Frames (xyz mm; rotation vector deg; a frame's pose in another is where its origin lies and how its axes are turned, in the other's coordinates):
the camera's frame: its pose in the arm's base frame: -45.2 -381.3 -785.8 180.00 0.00 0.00
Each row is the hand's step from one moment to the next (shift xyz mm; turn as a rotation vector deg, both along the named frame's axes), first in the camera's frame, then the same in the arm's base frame.
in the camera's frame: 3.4 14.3 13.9 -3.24 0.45 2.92
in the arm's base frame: 3.4 -14.3 -13.9 -3.24 -0.45 -2.92
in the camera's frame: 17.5 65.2 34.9 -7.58 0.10 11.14
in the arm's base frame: 17.5 -65.2 -34.9 -7.58 -0.10 -11.14
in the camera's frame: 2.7 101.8 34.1 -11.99 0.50 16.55
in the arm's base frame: 2.7 -101.8 -34.1 -11.99 -0.50 -16.55
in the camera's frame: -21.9 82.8 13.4 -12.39 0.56 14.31
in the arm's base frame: -21.9 -82.8 -13.4 -12.39 -0.56 -14.31
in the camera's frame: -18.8 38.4 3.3 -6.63 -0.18 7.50
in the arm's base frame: -18.8 -38.4 -3.3 -6.63 0.18 -7.50
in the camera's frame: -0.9 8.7 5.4 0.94 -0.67 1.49
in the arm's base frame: -0.9 -8.7 -5.4 0.94 0.67 -1.49
